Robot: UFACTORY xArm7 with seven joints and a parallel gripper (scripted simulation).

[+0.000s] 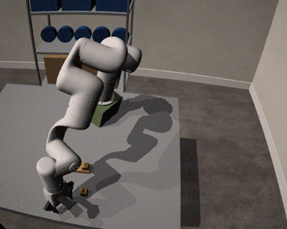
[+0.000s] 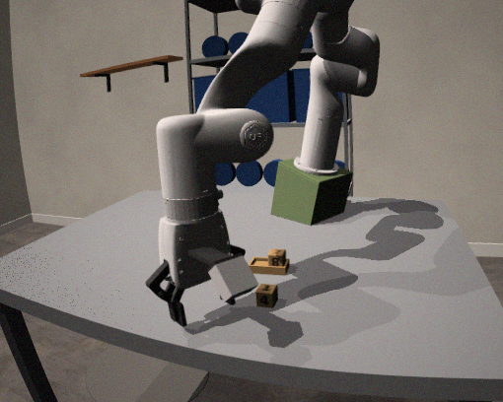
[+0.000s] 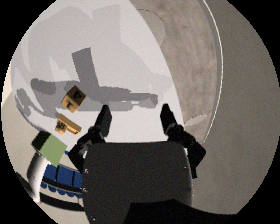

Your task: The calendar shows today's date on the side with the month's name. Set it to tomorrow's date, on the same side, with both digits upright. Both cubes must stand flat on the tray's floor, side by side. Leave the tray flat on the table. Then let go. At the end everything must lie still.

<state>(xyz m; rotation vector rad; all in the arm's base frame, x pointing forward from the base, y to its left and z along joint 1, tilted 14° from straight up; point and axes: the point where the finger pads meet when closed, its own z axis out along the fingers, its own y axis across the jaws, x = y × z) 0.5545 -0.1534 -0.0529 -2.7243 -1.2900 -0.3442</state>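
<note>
Right now the cube is 9 cm to the left of my hand, 7 cm behind it and 1 cm below it. From my hand the other things lie so: wooden calendar tray: 20 cm behind, 7 cm to the left, 2 cm below.
</note>
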